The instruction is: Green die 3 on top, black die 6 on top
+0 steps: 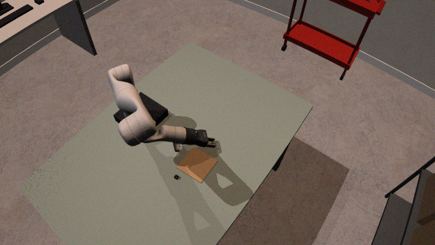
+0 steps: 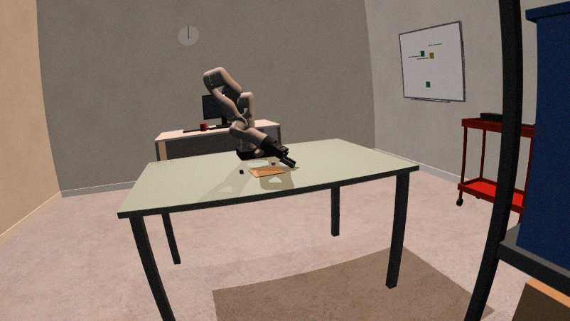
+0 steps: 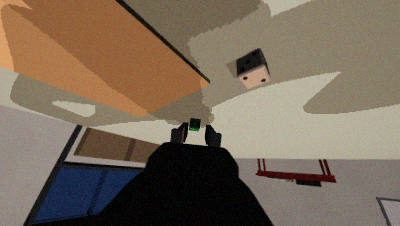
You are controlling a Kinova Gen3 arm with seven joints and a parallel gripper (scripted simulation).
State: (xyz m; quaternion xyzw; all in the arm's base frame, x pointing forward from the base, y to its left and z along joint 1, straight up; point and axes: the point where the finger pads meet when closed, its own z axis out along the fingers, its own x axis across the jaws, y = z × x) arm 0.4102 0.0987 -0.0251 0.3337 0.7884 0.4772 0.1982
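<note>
My hand is 10 mm short of the green die and 10 mm above it. Round my hand: white die: 100 mm behind, 50 mm to the right, 10 mm below; then black die: 240 mm to the right, 40 mm behind, 10 mm below; then orange mat: 130 mm to the right, 20 mm below.
</note>
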